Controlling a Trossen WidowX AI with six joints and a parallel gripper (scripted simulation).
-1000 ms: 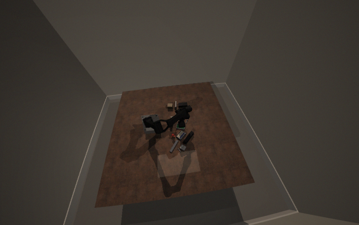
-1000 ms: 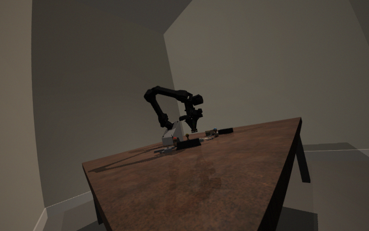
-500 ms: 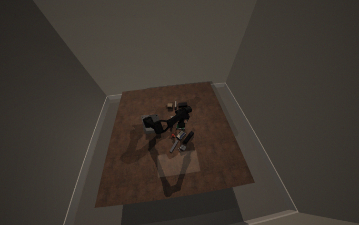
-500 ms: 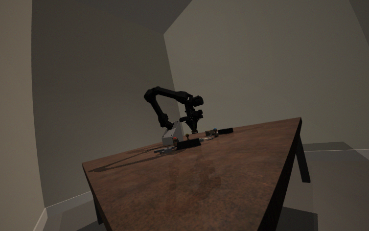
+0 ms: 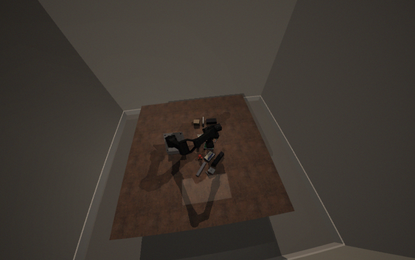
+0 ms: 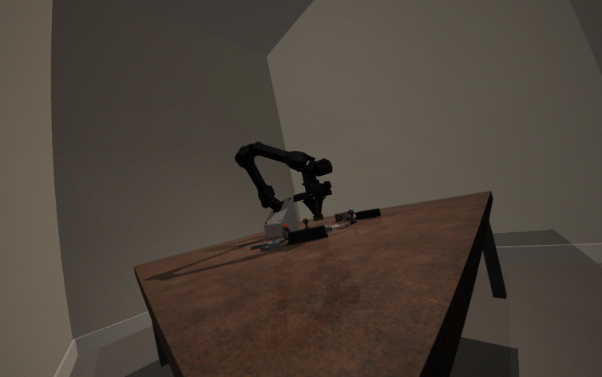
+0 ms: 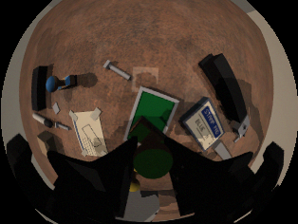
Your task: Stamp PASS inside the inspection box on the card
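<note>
Right now the green ink pad is 7 cm below my gripper tip. From my gripper tip the other things lie so: yellow-knobbed stamp (11 cm behind, 5 cm below, 3 cm to the left); blue-and-white box (10 cm to the right, 6 cm below, 2 cm behind); green-knobbed stamp (right at my gripper tip).
</note>
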